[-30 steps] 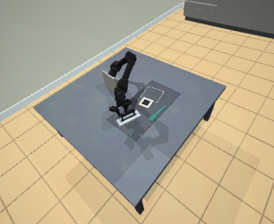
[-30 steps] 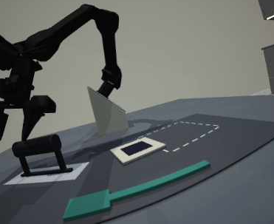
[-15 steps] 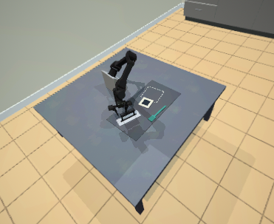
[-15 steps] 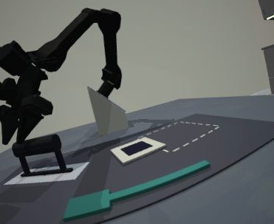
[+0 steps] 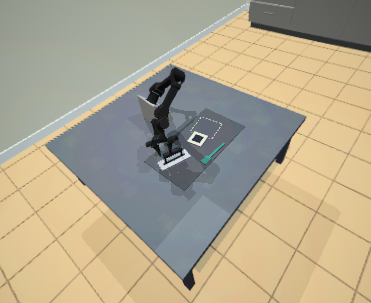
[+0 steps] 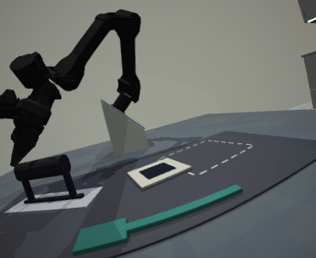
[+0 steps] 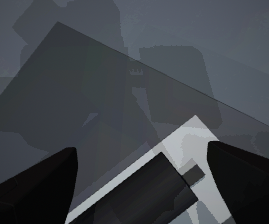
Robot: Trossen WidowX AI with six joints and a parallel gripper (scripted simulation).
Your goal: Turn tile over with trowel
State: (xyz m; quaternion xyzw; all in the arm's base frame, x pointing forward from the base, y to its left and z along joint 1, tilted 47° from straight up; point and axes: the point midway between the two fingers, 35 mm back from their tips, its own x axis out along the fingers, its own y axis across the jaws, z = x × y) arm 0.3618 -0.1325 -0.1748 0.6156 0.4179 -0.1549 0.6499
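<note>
Now: the black handled tool 80 mm to the left of my gripper tip, 60 mm below it and 10 mm ahead of it. The rest, counted from my gripper tip: dark mat: 250 mm to the left, 110 mm below, 20 mm ahead; then teal trowel: 230 mm to the left, 160 mm ahead, 90 mm below; then white tile: 280 mm to the left, 90 mm below.
</note>
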